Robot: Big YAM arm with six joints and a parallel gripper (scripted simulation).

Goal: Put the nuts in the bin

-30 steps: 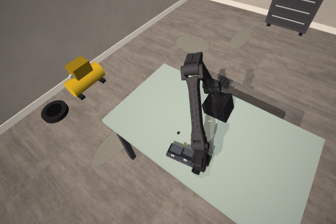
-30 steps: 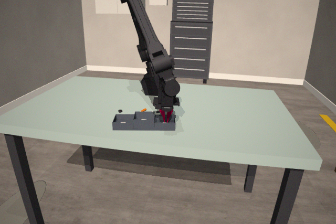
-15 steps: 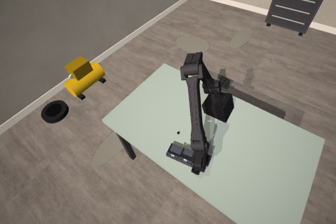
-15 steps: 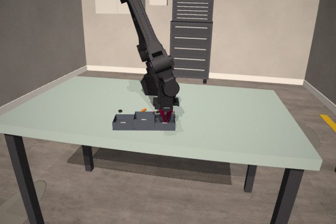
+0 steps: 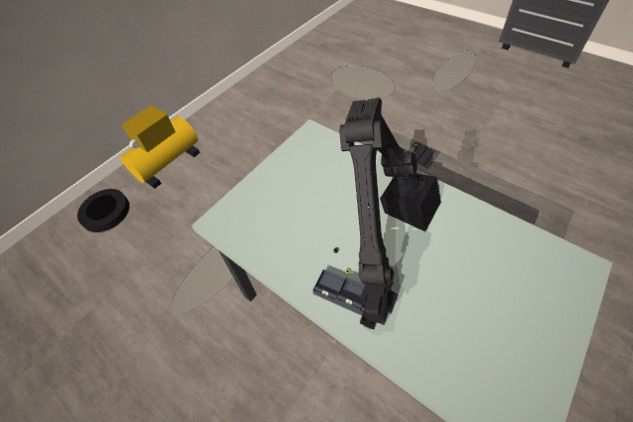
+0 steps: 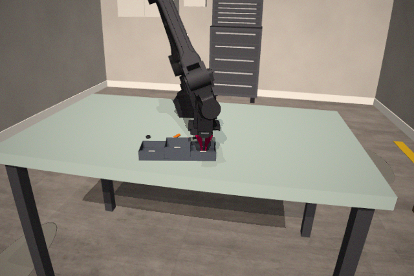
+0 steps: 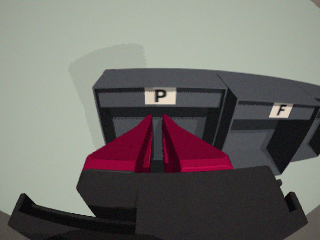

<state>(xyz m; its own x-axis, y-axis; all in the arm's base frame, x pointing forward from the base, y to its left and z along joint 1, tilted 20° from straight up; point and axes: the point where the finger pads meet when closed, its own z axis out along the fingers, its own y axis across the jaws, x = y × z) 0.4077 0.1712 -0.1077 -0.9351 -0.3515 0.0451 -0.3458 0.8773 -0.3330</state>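
My hand is 130 mm past the black bolt, 60 mm to the left of it and 20 mm above it. Round my hand: black nut: 240 mm to the right, 60 mm behind, 20 mm below; red cylinder: 100 mm to the right, 70 mm behind, 20 mm below; orange piece: 150 mm to the right, 100 mm behind, 20 mm below.
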